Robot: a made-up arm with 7 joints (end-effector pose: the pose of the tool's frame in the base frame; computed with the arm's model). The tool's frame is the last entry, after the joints.
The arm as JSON. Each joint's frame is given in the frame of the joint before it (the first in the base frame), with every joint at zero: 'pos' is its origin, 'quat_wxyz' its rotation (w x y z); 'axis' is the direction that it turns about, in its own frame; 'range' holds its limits. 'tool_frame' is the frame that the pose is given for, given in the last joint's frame.
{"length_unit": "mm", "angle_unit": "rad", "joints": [
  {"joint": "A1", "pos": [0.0, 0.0, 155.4], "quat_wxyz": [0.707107, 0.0, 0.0, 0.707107], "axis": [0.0, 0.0, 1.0], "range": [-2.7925, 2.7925]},
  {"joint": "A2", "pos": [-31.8, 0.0, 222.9], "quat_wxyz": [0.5, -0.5, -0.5, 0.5], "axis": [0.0, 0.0, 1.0], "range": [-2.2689, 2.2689]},
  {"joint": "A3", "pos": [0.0, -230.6, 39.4], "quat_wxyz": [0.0, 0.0, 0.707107, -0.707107], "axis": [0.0, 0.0, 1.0], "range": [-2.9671, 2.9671]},
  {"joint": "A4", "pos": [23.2, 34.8, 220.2], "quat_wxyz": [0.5, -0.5, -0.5, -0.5], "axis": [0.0, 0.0, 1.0], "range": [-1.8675, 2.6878]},
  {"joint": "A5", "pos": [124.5, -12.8, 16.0], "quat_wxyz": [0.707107, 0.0, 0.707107, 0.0], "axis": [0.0, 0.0, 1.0], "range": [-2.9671, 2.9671]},
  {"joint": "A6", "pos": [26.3, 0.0, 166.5], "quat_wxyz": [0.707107, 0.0, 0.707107, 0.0], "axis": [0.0, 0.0, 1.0], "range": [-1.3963, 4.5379]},
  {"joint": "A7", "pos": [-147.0, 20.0, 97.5], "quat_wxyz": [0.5, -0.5, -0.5, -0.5], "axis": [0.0, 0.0, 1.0], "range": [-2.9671, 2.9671]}
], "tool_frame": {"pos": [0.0, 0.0, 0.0], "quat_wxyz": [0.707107, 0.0, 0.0, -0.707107]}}
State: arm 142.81 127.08 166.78 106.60 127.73 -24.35 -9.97
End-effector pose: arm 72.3 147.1 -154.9 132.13 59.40 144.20
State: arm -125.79 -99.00 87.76 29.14 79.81 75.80 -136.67
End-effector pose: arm -246.3 -667.0 151.5 -81.24 -54.01 168.51
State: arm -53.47 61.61 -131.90 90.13 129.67 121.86 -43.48
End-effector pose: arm -412.2 91.5 380.1 -166.68 17.95 56.34
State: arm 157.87 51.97 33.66 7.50 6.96 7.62 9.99
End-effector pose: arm 616.4 -158.7 1010.1 32.80 -44.43 -10.37
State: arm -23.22 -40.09 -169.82 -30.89 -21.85 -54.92 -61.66
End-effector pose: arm 551.5 -172.4 929.1 70.35 -41.18 -103.27
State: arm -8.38 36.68 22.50 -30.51 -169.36 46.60 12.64
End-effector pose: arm -639.1 147.0 925.5 -115.18 -50.86 131.61
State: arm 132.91 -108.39 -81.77 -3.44 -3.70 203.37 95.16
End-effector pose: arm -318.3 511.3 255.3 -57.72 -67.12 127.25
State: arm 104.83 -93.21 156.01 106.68 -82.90 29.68 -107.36
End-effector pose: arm -163.2 463.6 822.0 85.63 26.31 -63.10
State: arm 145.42 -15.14 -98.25 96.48 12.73 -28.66 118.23
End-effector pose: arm 294.1 379.4 701.3 151.42 -16.92 -68.62
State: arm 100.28 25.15 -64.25 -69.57 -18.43 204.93 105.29
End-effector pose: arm 55.4 -317.8 771.7 -179.54 42.63 -75.71
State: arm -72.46 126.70 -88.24 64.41 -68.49 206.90 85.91
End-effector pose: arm -317.6 394.2 -18.6 -2.11 53.68 59.46
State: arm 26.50 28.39 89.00 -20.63 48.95 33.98 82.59
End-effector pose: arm -231.6 -298.4 1172.9 -64.04 -40.22 78.97
